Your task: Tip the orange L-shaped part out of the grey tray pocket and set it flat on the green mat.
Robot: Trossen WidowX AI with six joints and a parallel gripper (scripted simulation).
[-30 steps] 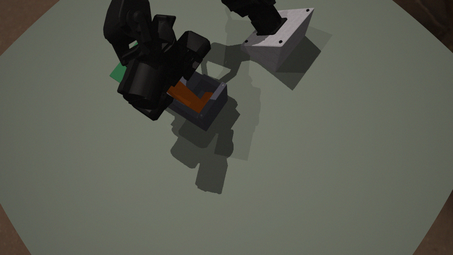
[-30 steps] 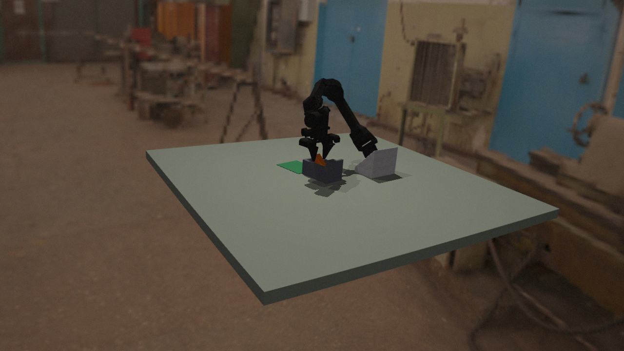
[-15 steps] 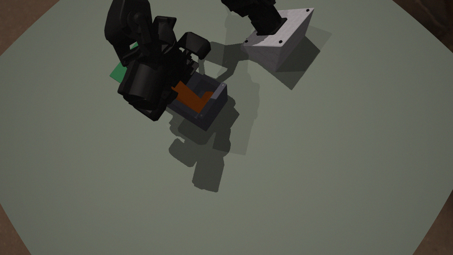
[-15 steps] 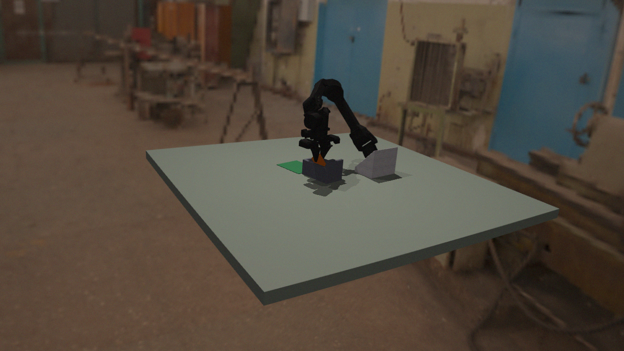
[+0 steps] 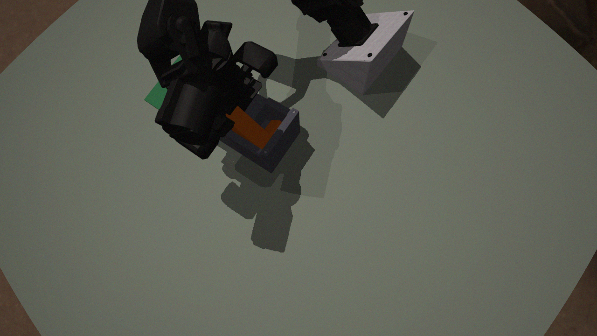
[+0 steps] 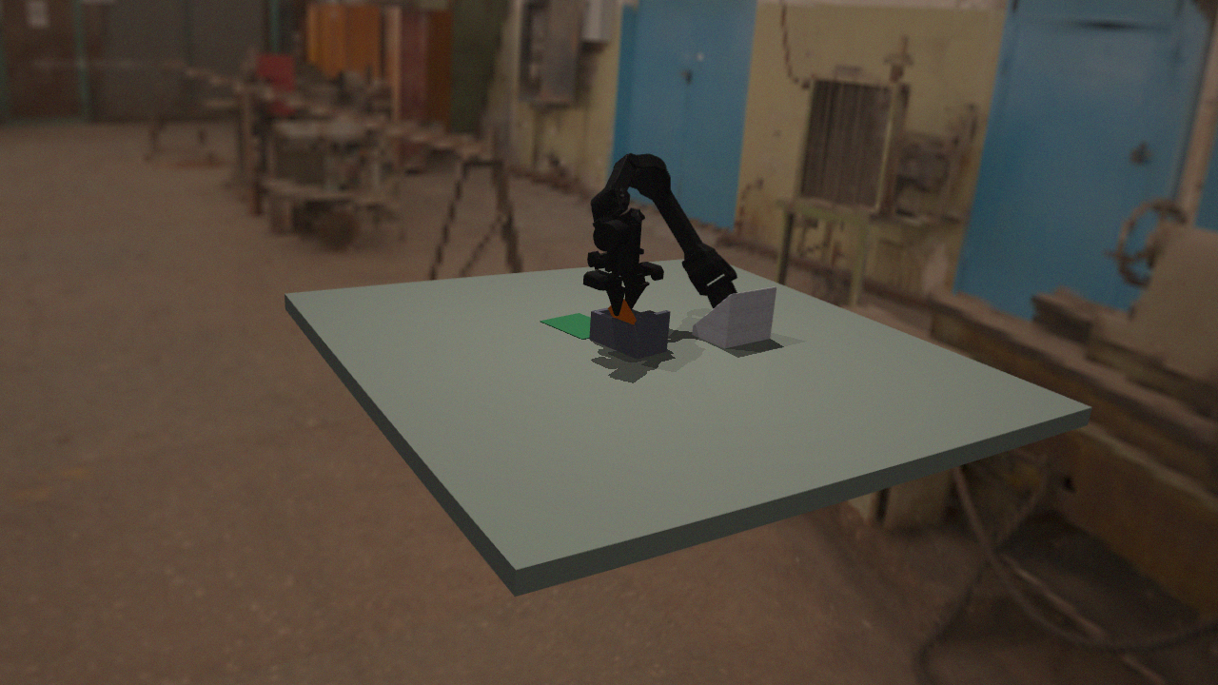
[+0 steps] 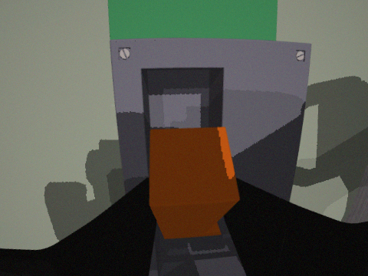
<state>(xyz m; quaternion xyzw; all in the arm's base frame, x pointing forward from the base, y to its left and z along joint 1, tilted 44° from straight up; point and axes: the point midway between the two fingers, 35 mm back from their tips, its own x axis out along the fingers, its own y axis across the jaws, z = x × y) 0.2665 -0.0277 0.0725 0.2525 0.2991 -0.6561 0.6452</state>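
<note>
My gripper tip is now 15 cm to the left of the green mat, 8 cm above it and 1 cm past it. Round my gripper tip: orange L-shaped part (3 cm to the left, 3 cm below, 2 cm behind).
</note>
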